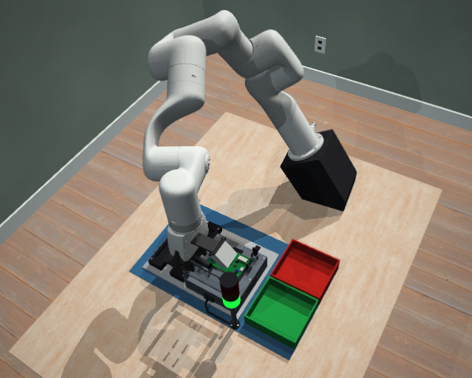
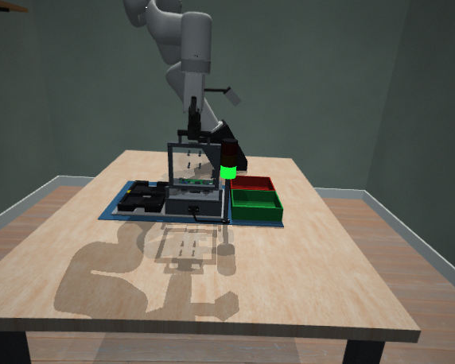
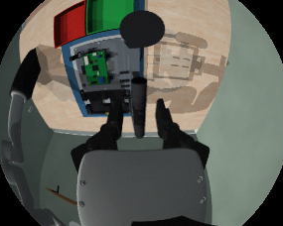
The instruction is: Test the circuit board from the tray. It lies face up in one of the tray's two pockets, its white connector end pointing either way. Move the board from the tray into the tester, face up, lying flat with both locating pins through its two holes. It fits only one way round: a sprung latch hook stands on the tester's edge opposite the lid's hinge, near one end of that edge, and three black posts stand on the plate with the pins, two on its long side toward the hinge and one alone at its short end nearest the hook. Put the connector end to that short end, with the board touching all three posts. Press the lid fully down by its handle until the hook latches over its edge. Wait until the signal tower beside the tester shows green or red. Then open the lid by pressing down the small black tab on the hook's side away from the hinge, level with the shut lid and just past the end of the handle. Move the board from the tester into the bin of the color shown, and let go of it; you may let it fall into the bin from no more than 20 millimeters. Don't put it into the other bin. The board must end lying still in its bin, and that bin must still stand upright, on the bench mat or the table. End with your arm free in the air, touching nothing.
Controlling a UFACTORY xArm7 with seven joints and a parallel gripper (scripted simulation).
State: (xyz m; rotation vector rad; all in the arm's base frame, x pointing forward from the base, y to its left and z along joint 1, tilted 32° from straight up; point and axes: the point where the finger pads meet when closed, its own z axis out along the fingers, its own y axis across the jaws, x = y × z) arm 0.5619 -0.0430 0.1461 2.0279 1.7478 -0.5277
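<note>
My gripper is now 200 mm above the green circuit board, 130 mm past it and 20 mm to the right of it. From my hand the other things lie so: clear lid (90 mm below, 20 mm behind); then tester plate (210 mm below, 120 mm behind, 20 mm to the left); then green bin (260 mm below, 210 mm to the left, 60 mm behind).
</note>
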